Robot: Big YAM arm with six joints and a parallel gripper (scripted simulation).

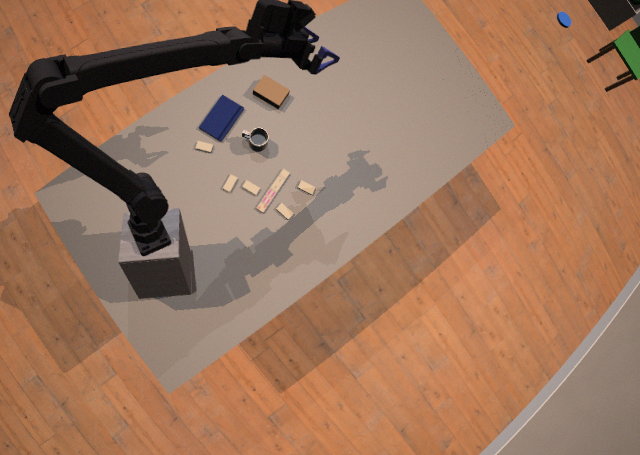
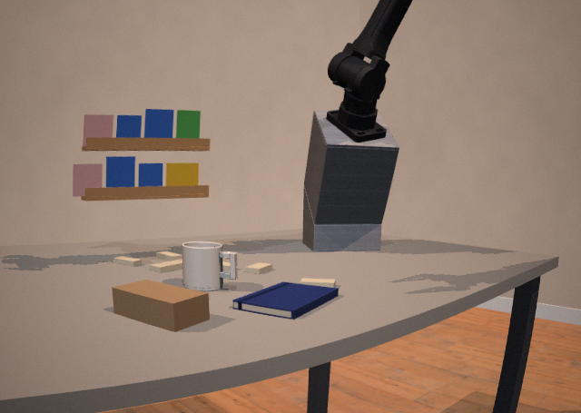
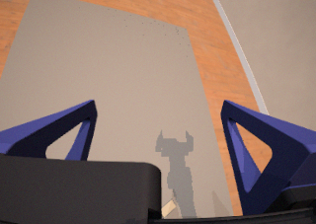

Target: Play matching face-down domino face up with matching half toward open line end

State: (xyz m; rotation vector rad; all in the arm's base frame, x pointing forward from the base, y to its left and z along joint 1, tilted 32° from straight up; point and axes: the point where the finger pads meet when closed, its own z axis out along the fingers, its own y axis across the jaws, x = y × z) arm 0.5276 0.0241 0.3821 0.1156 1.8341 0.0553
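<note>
Right now my hand is 48 cm above the cream domino, 25 cm to the left of it and 8 cm past it. Round my hand: blue book 48 cm below, 25 cm behind, 10 cm to the left; brown box 46 cm below, 12 cm to the left, 5 cm behind; white mug 45 cm below, 17 cm behind, 3 cm to the right.
</note>
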